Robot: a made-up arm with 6 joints. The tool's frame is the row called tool.
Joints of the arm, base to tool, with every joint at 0 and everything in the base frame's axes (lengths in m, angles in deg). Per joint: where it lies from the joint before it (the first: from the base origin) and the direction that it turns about. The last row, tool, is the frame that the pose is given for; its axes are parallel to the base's.
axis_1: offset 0 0 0.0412 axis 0 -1 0
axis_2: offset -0.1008 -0.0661 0.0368 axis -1 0 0
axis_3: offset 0.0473 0.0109 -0.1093 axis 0 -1 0
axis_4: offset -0.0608 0.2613 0.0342 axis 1 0 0
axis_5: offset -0.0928 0.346 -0.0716 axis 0 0 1
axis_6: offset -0.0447 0.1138 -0.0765 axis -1 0 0
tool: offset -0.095 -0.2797 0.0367
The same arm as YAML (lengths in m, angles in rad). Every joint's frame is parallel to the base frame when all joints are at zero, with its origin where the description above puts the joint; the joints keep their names.
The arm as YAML. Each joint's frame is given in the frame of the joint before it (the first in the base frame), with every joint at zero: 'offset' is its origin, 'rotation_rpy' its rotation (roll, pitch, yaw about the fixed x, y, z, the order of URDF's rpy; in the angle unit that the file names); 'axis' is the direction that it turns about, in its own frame. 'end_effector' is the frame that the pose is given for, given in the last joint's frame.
length_unit: m
angle_unit: rad
chain:
  - id: axis_1
    offset: [0.0, 0.0, 0.0412]
    rotation_rpy: [0.0, 0.0, 0.0]
    axis: "-y"
  - id: axis_2
    offset: [-0.1008, -0.0661, 0.0368]
    rotation_rpy: [0.0, 0.0, 0.0]
    axis: "-x"
  - id: axis_3
    offset: [0.0473, 0.0109, -0.1093]
    rotation_rpy: [0.0, 0.0, 0.0]
    axis: "-y"
  - id: axis_4
    offset: [-0.0608, 0.2613, 0.0342]
    rotation_rpy: [0.0, 0.0, 0.0]
    axis: "+x"
  - id: axis_5
    offset: [-0.0928, 0.346, -0.0716]
    rotation_rpy: [0.0, 0.0, 0.0]
    axis: "+z"
  - id: axis_6
    offset: [-0.0447, 0.1138, -0.0765]
    rotation_rpy: [0.0, 0.0, 0.0]
    axis: "-x"
end_effector:
  offset: [-0.095, -0.2797, 0.0367]
  rotation_rpy: [0.0, 0.0, 0.0]

